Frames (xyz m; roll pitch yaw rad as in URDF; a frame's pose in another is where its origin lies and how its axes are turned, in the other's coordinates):
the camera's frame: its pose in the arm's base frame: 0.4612 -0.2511 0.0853 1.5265 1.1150 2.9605
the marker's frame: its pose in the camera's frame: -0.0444 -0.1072 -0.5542 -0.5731 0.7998 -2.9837
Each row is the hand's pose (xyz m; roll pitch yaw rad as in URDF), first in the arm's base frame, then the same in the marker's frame.
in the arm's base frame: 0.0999 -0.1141 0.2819 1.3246 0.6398 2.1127
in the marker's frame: -0.5434 -0.6332 0.0234 -0.1187 0.1535 3.1183
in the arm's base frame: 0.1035 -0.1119 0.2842 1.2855 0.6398 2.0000
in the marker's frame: -0.5428 -0.6346 0.0280 -0.0920 0.0642 3.1038
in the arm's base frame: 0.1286 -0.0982 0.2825 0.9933 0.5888 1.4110
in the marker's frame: -0.5470 -0.6288 0.0557 -0.0154 -0.3999 2.9723
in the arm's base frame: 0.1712 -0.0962 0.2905 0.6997 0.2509 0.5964
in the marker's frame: -0.5316 -0.6187 0.0950 0.4683 -1.1150 2.4012
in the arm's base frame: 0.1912 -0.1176 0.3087 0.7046 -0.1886 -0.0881
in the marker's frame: -0.4989 -0.6162 0.1059 2.2107 -1.0002 0.5533
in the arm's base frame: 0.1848 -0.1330 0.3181 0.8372 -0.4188 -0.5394
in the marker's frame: -0.4836 -0.6199 0.0950 2.4424 -0.5675 0.2266
